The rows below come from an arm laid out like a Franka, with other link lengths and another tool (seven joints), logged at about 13 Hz.
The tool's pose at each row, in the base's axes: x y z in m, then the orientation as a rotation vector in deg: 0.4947 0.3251 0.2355 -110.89 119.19 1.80; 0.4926 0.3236 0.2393 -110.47 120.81 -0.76; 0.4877 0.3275 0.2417 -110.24 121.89 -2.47; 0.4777 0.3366 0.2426 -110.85 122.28 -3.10; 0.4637 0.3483 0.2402 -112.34 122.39 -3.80; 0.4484 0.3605 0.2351 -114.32 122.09 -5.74; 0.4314 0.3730 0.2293 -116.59 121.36 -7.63; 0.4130 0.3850 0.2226 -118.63 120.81 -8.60; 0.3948 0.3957 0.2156 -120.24 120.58 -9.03; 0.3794 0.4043 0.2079 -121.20 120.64 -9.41; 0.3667 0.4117 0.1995 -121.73 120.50 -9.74; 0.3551 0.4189 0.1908 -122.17 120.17 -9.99
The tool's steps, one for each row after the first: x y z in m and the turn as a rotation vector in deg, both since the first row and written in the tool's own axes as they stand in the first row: 0.0007 0.0012 -0.0044 0.79 1.95 0.71; -0.0034 0.0059 -0.0068 1.27 3.28 1.16; -0.0120 0.0164 -0.0077 1.08 4.08 0.97; -0.0221 0.0316 -0.0057 0.59 5.13 0.22; -0.0321 0.0486 -0.0013 0.61 6.77 -1.08; -0.0421 0.0675 0.0036 0.60 8.29 -2.70; -0.0513 0.0879 0.0089 0.18 9.37 -4.02; -0.0592 0.1080 0.0142 -0.40 10.19 -4.92; -0.0650 0.1253 0.0203 -0.79 10.85 -5.37; -0.0697 0.1399 0.0274 -0.87 11.17 -5.71; -0.0741 0.1535 0.0349 -0.86 11.32 -6.10
